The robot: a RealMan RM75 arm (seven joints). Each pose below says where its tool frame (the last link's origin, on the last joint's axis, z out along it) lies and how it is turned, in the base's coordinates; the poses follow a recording.
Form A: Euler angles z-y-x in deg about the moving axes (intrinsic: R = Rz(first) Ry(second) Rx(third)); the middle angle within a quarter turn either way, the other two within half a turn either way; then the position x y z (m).
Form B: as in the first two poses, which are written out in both.
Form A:
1: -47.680 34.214 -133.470 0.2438 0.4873 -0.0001
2: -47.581 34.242 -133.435 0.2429 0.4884 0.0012
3: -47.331 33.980 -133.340 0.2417 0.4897 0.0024
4: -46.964 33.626 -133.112 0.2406 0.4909 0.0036
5: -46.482 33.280 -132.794 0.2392 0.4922 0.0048
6: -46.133 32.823 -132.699 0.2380 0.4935 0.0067
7: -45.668 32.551 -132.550 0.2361 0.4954 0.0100
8: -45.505 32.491 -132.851 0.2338 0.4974 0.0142
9: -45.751 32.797 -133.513 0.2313 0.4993 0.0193
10: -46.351 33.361 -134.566 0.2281 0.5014 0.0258
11: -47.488 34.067 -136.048 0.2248 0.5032 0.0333
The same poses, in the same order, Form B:
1: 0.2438 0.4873 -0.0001 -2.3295 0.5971 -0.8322
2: 0.2429 0.4884 0.0012 -2.3289 0.5976 -0.8304
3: 0.2417 0.4897 0.0024 -2.3272 0.5931 -0.8261
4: 0.2406 0.4909 0.0036 -2.3232 0.5869 -0.8197
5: 0.2392 0.4922 0.0048 -2.3177 0.5808 -0.8113
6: 0.2380 0.4935 0.0067 -2.3160 0.5729 -0.8052
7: 0.2361 0.4954 0.0100 -2.3134 0.5681 -0.7971
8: 0.2338 0.4974 0.0142 -2.3187 0.5671 -0.7942
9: 0.2313 0.4993 0.0193 -2.3302 0.5724 -0.7985
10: 0.2281 0.5014 0.0258 -2.3486 0.5823 -0.8090
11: 0.2248 0.5032 0.0333 -2.3745 0.5946 -0.8288
